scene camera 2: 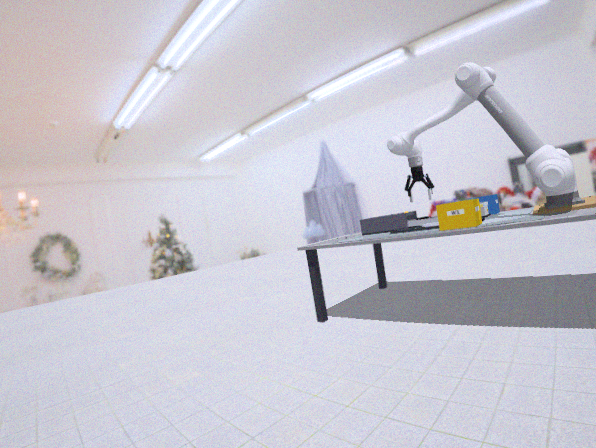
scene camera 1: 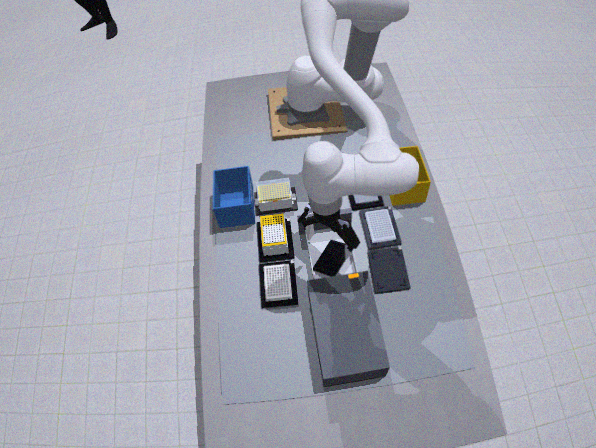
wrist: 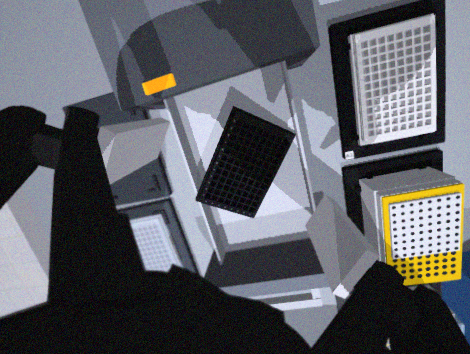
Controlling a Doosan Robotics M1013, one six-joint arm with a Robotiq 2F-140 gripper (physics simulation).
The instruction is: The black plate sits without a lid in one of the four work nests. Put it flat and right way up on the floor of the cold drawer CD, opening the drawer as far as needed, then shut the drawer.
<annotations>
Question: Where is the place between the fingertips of the gripper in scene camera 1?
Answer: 329, 245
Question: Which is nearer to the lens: the white plate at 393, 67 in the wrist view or the black plate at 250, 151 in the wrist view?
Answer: The black plate.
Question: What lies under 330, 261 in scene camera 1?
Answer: A black plate.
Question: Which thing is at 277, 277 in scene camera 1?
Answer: A white plate.
</annotations>
